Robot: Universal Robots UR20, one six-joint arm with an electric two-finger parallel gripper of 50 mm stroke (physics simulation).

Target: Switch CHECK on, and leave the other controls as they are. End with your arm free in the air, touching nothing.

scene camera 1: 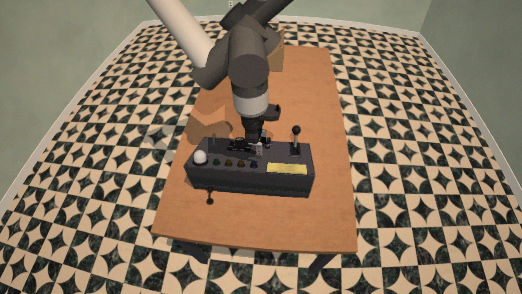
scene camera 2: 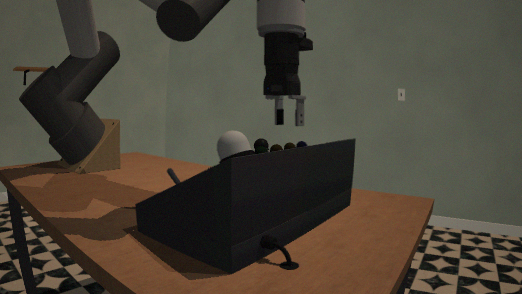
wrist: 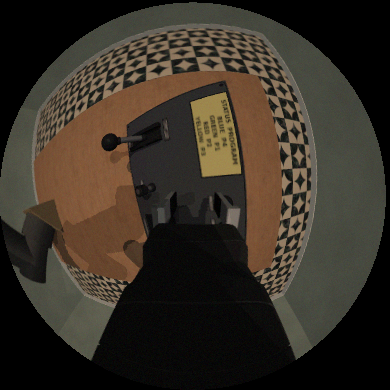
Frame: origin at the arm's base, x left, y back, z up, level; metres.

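Seen in the pictures: gripper, between the fingertips: (scene camera 1: 261, 148) (scene camera 2: 289, 125) (wrist: 194, 199); arm's base, origin of its link: (scene camera 1: 267, 47) (scene camera 2: 85, 143) (wrist: 40, 221).
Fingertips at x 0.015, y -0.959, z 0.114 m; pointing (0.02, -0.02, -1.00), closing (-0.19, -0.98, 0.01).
Note:
Pixels of each thing's top centre, then the offset from my fingertips to it. "spot": a spot on its surface instead. Level surfaces: height alone.
- ball-topped lever, centre of its top: (wrist: 103, 140) (scene camera 2: 261, 138) (scene camera 1: 296, 126) dy +0.160, dx +0.140, dz -0.048 m
- small black knob, centre of its top: (wrist: 138, 191) dy +0.113, dx +0.018, dz -0.075 m
- slim metal toggle, centre of its top: (scene camera 2: 174, 169) (scene camera 1: 213, 135) dy +0.123, dx -0.222, dz -0.083 m
- blue lamp, a spot on its surface: (scene camera 1: 254, 164) spot: dy -0.052, dx -0.024, dz -0.032 m
- white dome, a spot on its surface: (scene camera 2: 233, 145) spot: dy -0.047, dx -0.257, dz -0.020 m
- yellow label, a spot on its surface: (wrist: 216, 135) (scene camera 1: 285, 168) spot: dy -0.054, dx +0.090, dz -0.047 m
- black cable, a spot on its surface: (scene camera 2: 286, 254) (scene camera 1: 208, 198) spot: dy -0.126, dx -0.219, dz -0.192 m
- wooden table, height of its surface: dz -0.213 m
The dark control box (scene camera 1: 250, 184) (scene camera 2: 295, 200) (wrist: 170, 167) stands on the table. No CHECK label is legible in these views. A ball-topped lever (scene camera 1: 296, 130) (wrist: 109, 142) stands in a slot. A small black knob (wrist: 145, 189) sits beside it on the panel, and a slim metal toggle (scene camera 1: 214, 140) (scene camera 2: 173, 175) is at the other end. My gripper (scene camera 1: 261, 142) (scene camera 2: 290, 124) (wrist: 194, 199) is open and empty, pointing down. It hangs above the panel, near the small knob and the blue lamp (scene camera 1: 254, 164); its body hides part of the panel in the wrist view.
A white dome (scene camera 1: 200, 157) (scene camera 2: 233, 145) rises at one end of the box, beside a row of small coloured lamps. A yellow label (scene camera 1: 286, 168) (wrist: 216, 135) lists status programs. A black cable (scene camera 1: 210, 195) (scene camera 2: 286, 254) leaves the box onto the wooden table (scene camera 1: 250, 220) (scene camera 2: 380, 225).

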